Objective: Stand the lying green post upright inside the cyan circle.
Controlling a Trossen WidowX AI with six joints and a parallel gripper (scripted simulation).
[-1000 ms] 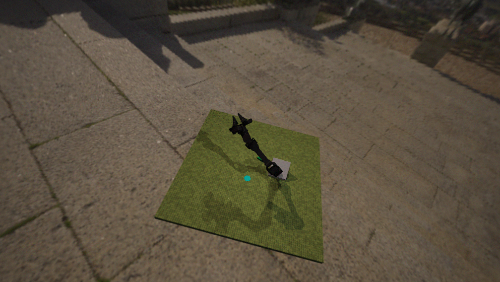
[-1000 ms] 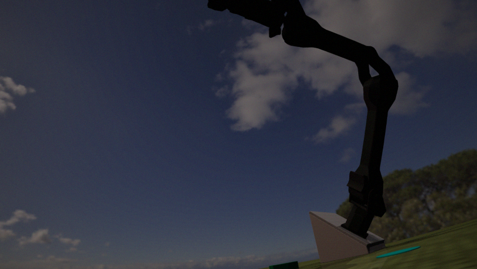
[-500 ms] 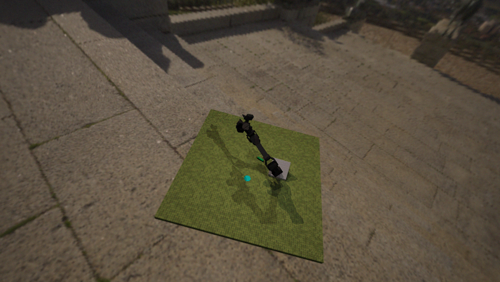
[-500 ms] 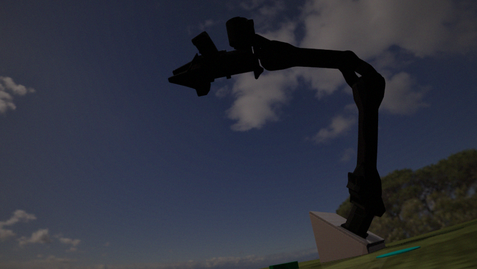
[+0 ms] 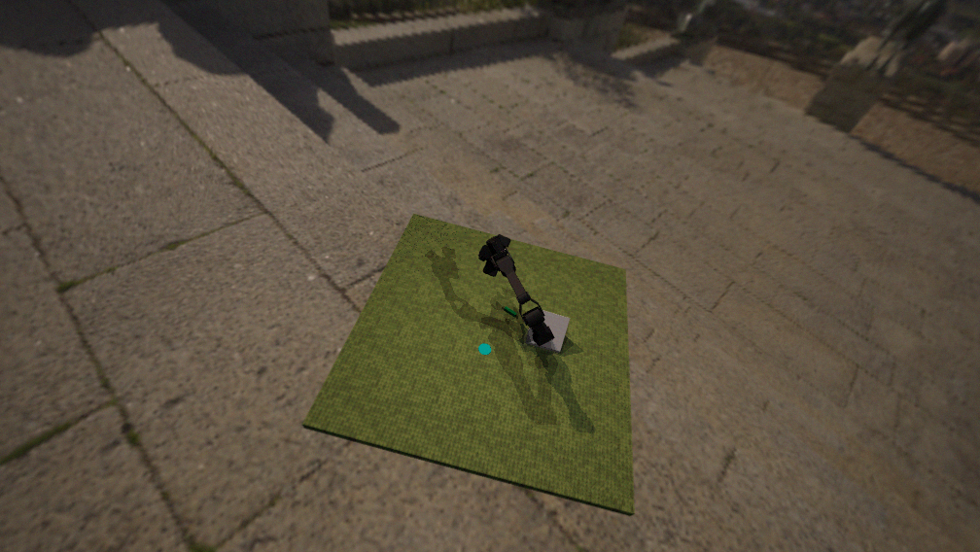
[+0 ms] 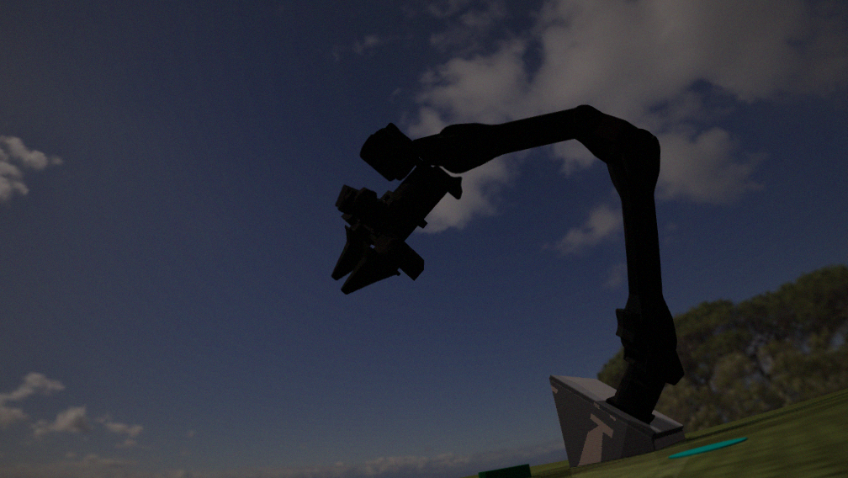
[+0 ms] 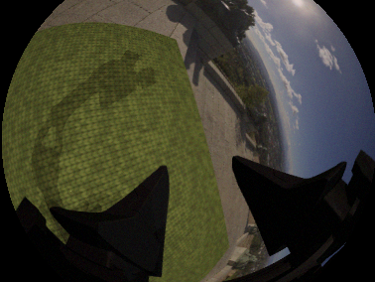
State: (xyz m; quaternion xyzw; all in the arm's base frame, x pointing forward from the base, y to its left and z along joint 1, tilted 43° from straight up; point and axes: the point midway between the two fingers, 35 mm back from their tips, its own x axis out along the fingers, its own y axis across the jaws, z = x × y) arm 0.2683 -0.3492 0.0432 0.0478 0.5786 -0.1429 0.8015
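Right now the green post is 27 cm below my gripper tip, 15 cm behind it and 12 cm to the left of it. Also, from my gripper tip: cyan circle (36 cm to the left, 27 cm below, 5 cm behind).
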